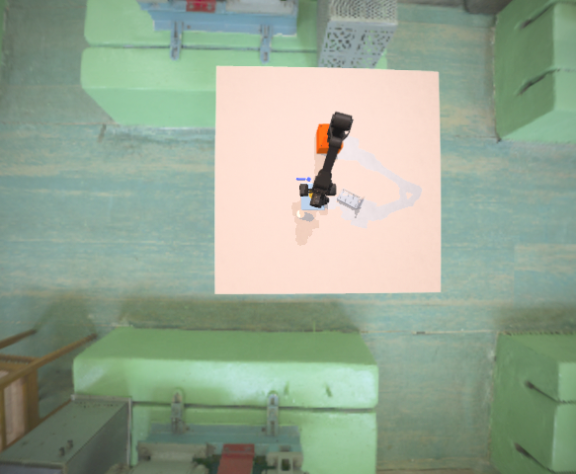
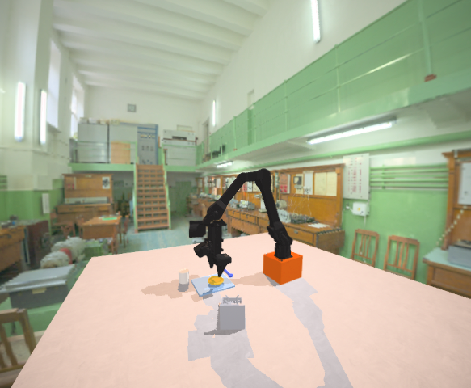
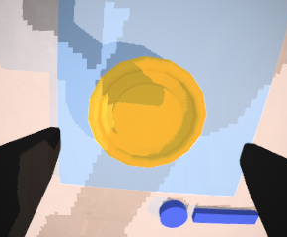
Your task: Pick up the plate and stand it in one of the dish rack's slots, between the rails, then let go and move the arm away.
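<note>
Right now the plate is 40 mm below my gripper tip. The rest, counted from my gripper tip: white cup 130 mm ahead, 60 mm to the right, 30 mm below; then grey dish rack 200 mm to the left, 30 mm below, 10 mm behind.
</note>
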